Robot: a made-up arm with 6 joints. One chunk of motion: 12 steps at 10 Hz.
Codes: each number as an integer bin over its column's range. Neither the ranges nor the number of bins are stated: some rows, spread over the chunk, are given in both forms.
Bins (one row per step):
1: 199 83 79 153 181 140
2: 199 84 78 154 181 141
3: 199 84 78 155 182 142
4: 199 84 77 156 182 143
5: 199 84 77 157 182 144
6: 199 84 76 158 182 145
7: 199 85 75 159 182 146
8: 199 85 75 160 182 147
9: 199 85 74 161 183 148
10: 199 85 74 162 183 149
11: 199 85 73 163 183 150
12: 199 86 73 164 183 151
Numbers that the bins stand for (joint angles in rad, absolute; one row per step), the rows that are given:
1: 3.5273 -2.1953 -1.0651 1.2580 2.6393 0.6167
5: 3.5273 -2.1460 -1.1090 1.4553 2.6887 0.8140
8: 3.5273 -2.0967 -1.1529 1.6033 2.6887 0.9620
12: 3.5273 -2.0473 -1.1969 1.8007 2.7380 1.1593
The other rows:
2: 3.5273 -2.1460 -1.0871 1.3073 2.6393 0.6660
3: 3.5273 -2.1460 -1.0871 1.3567 2.6887 0.7153
4: 3.5273 -2.1460 -1.1090 1.4060 2.6887 0.7647
6: 3.5273 -2.1460 -1.1310 1.5047 2.6887 0.8633
7: 3.5273 -2.0967 -1.1529 1.5540 2.6887 0.9127
9: 3.5273 -2.0967 -1.1749 1.6527 2.7380 1.0113
10: 3.5273 -2.0967 -1.1749 1.7020 2.7380 1.0607
11: 3.5273 -2.0967 -1.1969 1.7513 2.7380 1.1100

